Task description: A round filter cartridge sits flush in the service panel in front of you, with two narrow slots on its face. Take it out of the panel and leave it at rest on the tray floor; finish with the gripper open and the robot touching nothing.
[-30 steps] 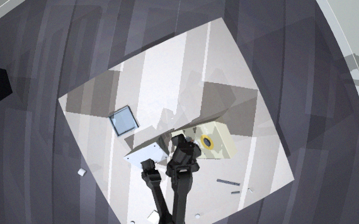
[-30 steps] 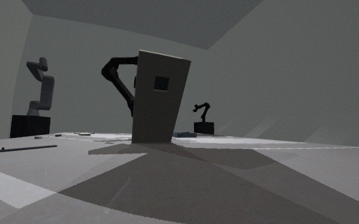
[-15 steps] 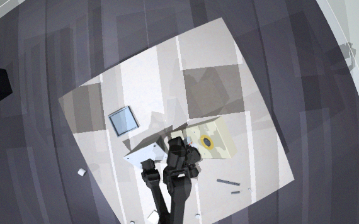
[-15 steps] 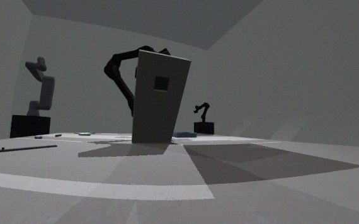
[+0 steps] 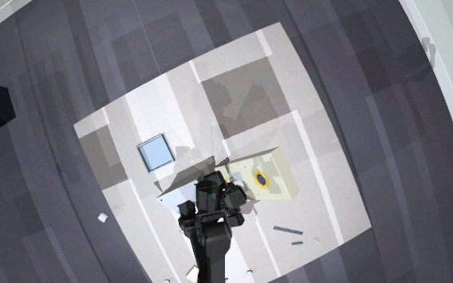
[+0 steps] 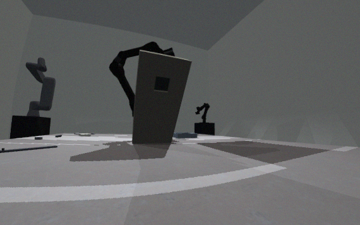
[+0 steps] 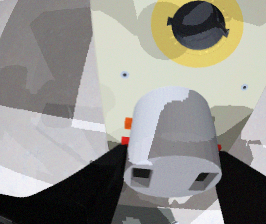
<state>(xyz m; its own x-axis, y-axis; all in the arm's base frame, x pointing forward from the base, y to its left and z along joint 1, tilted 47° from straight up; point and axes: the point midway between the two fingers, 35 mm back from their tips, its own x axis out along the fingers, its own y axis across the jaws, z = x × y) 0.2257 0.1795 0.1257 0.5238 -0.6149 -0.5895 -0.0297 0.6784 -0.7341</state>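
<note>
My gripper tip is now 320 mm past the blue tray, 290 mm above it and 250 mm to the right of it. Also, from my gripper tip: round filter cartridge: right at my gripper tip; cream service panel: 120 mm below, 70 mm ahead, 20 mm to the right.
</note>
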